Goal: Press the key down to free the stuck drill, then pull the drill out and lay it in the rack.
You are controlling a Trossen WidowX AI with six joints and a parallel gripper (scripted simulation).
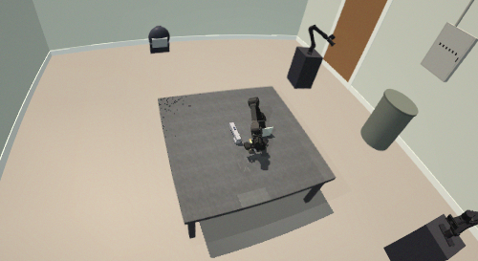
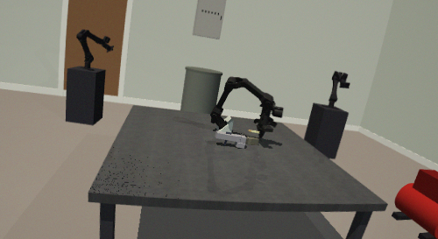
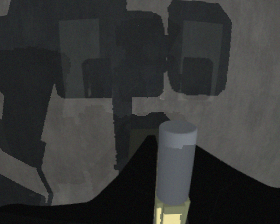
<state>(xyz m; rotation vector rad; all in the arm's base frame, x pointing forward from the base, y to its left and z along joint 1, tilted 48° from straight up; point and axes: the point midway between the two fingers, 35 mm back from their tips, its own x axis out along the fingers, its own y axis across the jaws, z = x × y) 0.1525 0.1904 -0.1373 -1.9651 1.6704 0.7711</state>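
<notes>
Now: gripper tip 40 mm to the left of the drill and 40 mm below it. The rest, counted from my gripper tip: dark blue key (110 mm ahead, 230 mm to the right, 10 mm above).
</notes>
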